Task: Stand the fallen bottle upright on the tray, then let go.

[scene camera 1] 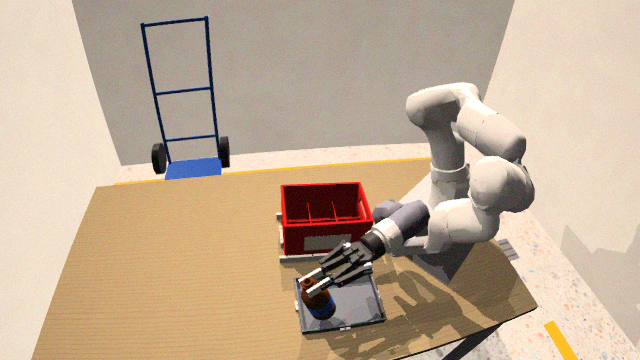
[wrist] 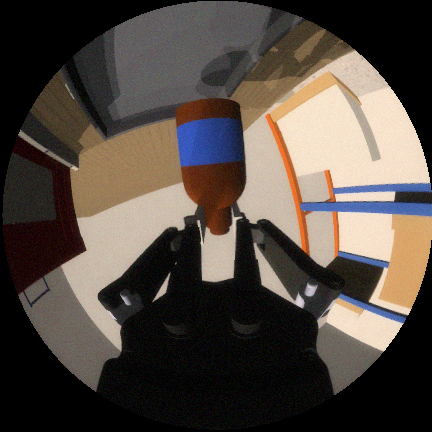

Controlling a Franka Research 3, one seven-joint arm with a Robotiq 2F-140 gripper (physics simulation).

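A brown bottle (scene camera 1: 320, 305) (wrist: 212, 142) with a blue label is at the left part of the grey tray (scene camera 1: 360, 300) (wrist: 160, 45). In the scene view it leans, its neck up and toward the left, its base low over the tray floor. My gripper (scene camera 1: 307, 285) (wrist: 217, 210) is shut on the bottle's neck, coming in from the upper right in the scene view. In the wrist view the bottle's base points away from the fingers, and a dark shadow lies on the tray beside it. Whether the base touches the tray I cannot tell.
A red crate (scene camera 1: 294, 240) (wrist: 65, 215) with dividers stands just behind the tray on the wooden table (scene camera 1: 175, 260) (wrist: 125, 175). A blue hand truck (scene camera 1: 193, 168) stands beyond the table. A rack with orange posts (wrist: 289, 165) and blue beams shows at the right of the wrist view.
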